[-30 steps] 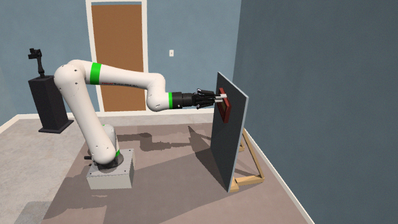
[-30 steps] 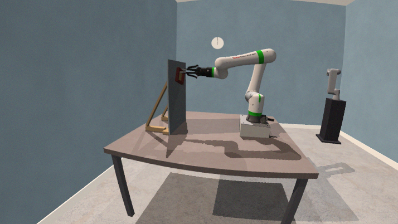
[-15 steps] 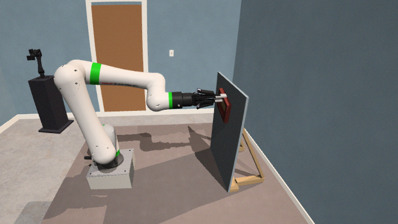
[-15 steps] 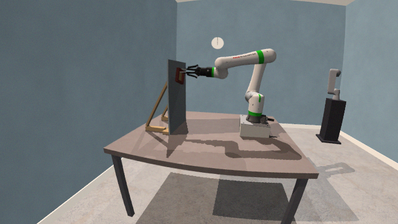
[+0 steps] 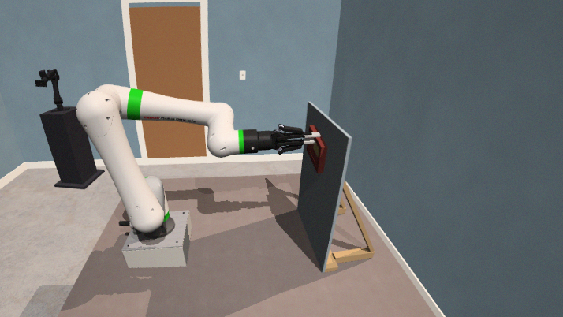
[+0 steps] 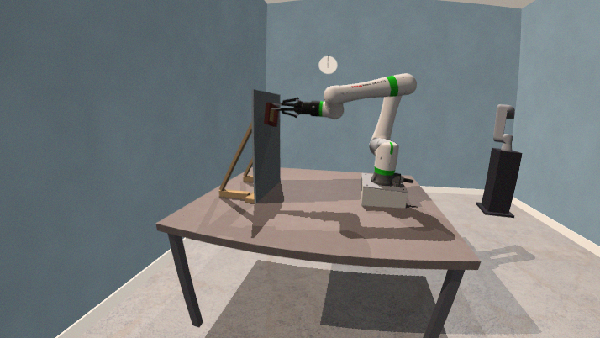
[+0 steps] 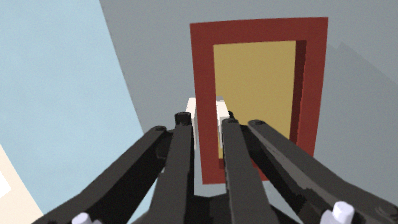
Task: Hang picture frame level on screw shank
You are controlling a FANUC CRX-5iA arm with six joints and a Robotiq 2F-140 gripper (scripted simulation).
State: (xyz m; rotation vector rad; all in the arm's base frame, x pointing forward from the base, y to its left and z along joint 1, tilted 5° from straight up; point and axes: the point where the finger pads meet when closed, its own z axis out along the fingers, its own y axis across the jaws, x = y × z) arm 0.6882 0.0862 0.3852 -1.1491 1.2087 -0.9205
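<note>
Now: hand 50 mm above the picture frame, 30 mm short of it and 10 mm to the right of it. The rest, counted from my hand: grey board: 230 mm below, 50 mm ahead, 20 mm to the left.
</note>
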